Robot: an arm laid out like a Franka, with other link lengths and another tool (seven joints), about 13 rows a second.
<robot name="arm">
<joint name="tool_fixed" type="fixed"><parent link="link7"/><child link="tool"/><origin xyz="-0.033 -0.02 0.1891" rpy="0 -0.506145 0.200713"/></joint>
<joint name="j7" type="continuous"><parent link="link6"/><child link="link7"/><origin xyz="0.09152 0 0" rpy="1.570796 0 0"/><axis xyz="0 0 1"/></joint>
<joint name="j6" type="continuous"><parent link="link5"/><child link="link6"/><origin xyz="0 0 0" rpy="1.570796 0 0"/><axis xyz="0 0 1"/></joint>
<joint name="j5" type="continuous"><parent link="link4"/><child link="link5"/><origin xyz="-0.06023 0.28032 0" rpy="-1.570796 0 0"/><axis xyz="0 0 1"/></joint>
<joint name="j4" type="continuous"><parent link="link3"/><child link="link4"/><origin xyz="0.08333 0 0" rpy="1.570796 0 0"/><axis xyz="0 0 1"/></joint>
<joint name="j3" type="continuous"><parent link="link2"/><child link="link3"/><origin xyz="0 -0.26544 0" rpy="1.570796 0 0"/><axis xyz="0 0 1"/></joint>
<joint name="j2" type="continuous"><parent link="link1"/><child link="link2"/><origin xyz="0 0 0" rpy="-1.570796 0 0"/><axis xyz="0 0 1"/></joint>
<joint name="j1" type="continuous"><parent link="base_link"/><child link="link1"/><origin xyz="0 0 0.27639"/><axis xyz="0 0 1"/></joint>
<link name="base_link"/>
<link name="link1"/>
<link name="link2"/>
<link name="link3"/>
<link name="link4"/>
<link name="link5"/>
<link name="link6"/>
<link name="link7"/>
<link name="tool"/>
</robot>
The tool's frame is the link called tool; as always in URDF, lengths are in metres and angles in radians. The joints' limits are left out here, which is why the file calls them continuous.
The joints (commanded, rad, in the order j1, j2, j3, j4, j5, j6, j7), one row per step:
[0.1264, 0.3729, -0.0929, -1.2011, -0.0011, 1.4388, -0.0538]
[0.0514, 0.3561, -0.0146, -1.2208, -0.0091, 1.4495, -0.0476]
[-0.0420, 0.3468, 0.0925, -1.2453, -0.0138, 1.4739, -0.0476]
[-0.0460, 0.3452, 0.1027, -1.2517, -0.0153, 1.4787, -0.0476]
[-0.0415, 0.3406, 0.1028, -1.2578, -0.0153, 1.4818, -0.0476]
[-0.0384, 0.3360, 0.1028, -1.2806, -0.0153, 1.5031, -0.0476]
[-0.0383, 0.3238, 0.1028, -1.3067, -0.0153, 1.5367, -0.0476]
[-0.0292, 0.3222, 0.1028, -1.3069, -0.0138, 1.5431, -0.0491]
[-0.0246, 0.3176, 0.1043, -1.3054, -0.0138, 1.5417, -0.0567]
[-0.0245, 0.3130, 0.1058, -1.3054, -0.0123, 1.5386, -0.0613]
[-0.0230, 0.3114, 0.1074, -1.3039, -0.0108, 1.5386, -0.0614]
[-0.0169, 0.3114, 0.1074, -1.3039, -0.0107, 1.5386, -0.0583]
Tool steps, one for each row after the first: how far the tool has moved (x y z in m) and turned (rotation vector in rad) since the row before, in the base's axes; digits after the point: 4 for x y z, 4 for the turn. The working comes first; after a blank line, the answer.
Tool pose at each row, in the base's axes (x y z in m, rotation vector in rad; the steps are taken from these numbers as rounded here):
[0.4850, 0.0401, 0.3575, 2.9614, -0.1834, -0.9752]
[0.4834, 0.0353, 0.3595, -2.9774, 0.1864, 0.9731]
[0.4838, 0.0350, 0.3583, -2.9551, 0.1581, 0.9536]
[0.4835, 0.0372, 0.3573, -2.9556, 0.1487, 0.9536]
[0.4827, 0.0395, 0.3577, -2.9583, 0.1419, 0.9518]
[0.4831, 0.0413, 0.3535, -2.9611, 0.1368, 0.9476]
[0.4848, 0.0418, 0.3522, -2.9696, 0.1358, 0.9182]
[0.4854, 0.0465, 0.3532, -2.9746, 0.1193, 0.9074]
[0.4846, 0.0491, 0.3559, -2.9801, 0.0987, 0.9014]
[0.4834, 0.0499, 0.3581, -2.9808, 0.0886, 0.8994]
[0.4834, 0.0516, 0.3594, -2.9811, 0.0831, 0.8947]
[0.4831, 0.0547, 0.3594, -2.9822, 0.0787, 0.8951]

[-0.0016, -0.0048, 0.0020, 0.0202, -0.0058, -0.0081]
[0.0004, -0.0003, -0.0012, 0.0322, -0.0092, 0.0075]
[-0.0003, 0.0022, -0.0010, 0.0018, -0.0002, 0.0058]
[-0.0008, 0.0023, 0.0004, -0.0003, -0.0016, 0.0047]
[0.0004, 0.0018, -0.0042, -0.0002, -0.0031, 0.0035]
[0.0017, 0.0005, -0.0013, 0.0000, -0.0197, 0.0003]
[0.0006, 0.0047, 0.0010, 0.0019, -0.0077, 0.0104]
[-0.0008, 0.0026, 0.0027, 0.0010, -0.0048, 0.0135]
[-0.0012, 0.0008, 0.0022, 0.0020, -0.0015, 0.0061]
[0.0000, 0.0017, 0.0013, 0.0021, -0.0030, 0.0030]
[-0.0003, 0.0031, 0.0000, -0.0002, 0.0000, 0.0030]

